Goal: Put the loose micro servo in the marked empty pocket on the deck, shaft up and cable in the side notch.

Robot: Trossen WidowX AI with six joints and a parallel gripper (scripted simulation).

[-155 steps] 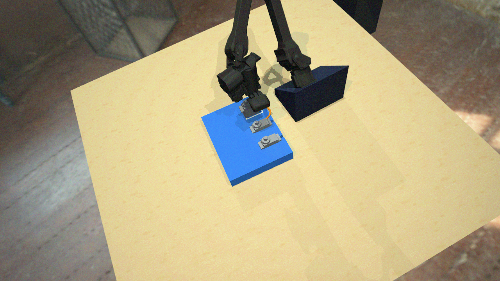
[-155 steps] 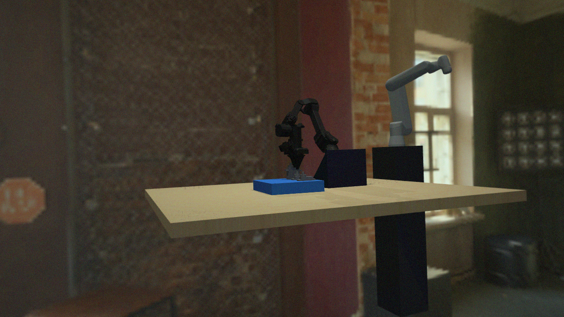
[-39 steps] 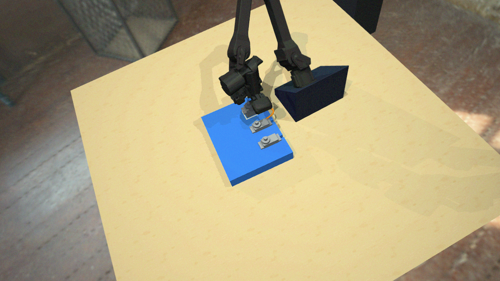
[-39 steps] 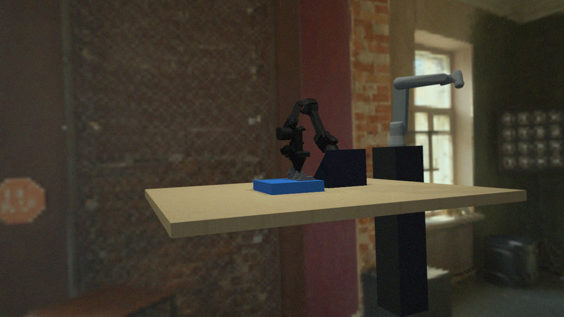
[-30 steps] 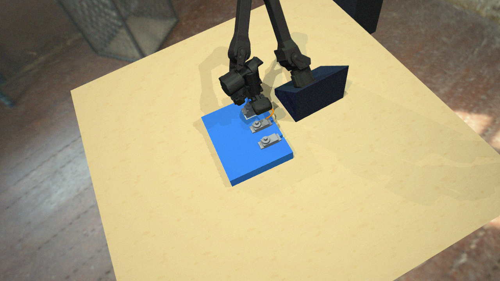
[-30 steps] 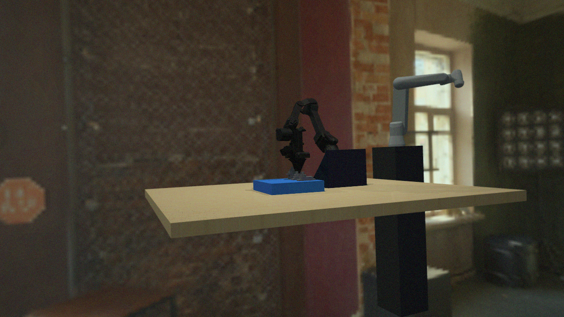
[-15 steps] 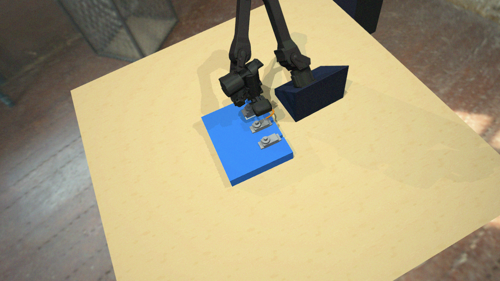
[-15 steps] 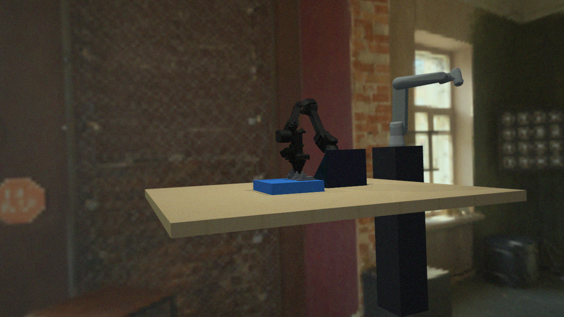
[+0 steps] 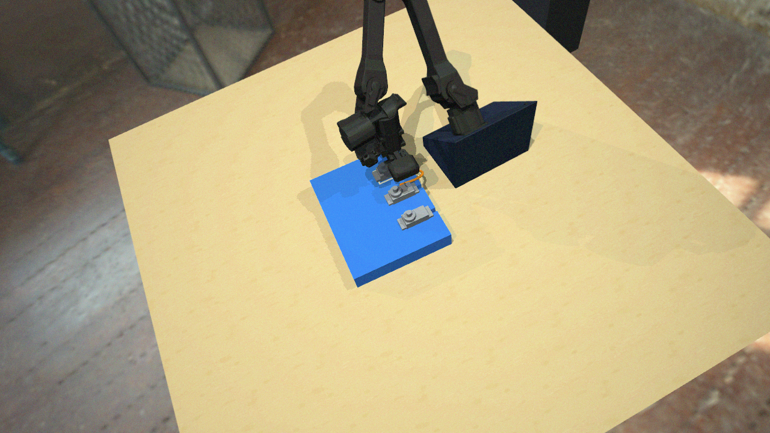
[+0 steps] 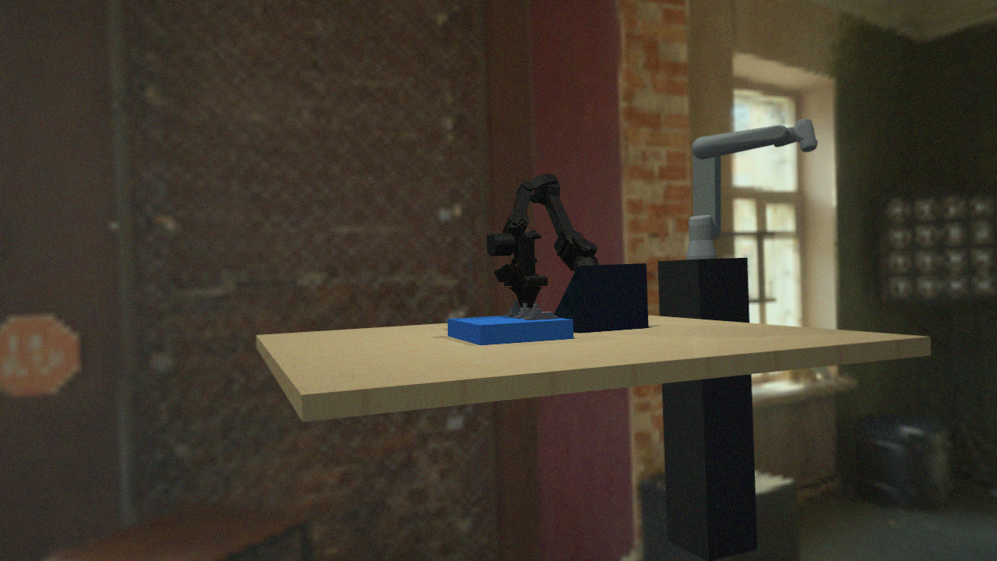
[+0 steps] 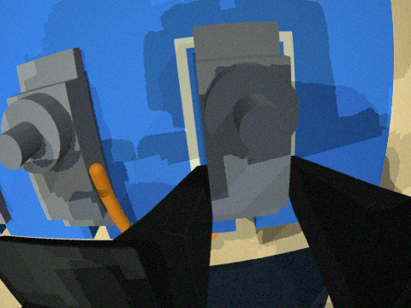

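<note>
The blue deck lies 130 mm ahead of my gripper tip, 60 mm to the left of it and 30 mm below it.
</note>
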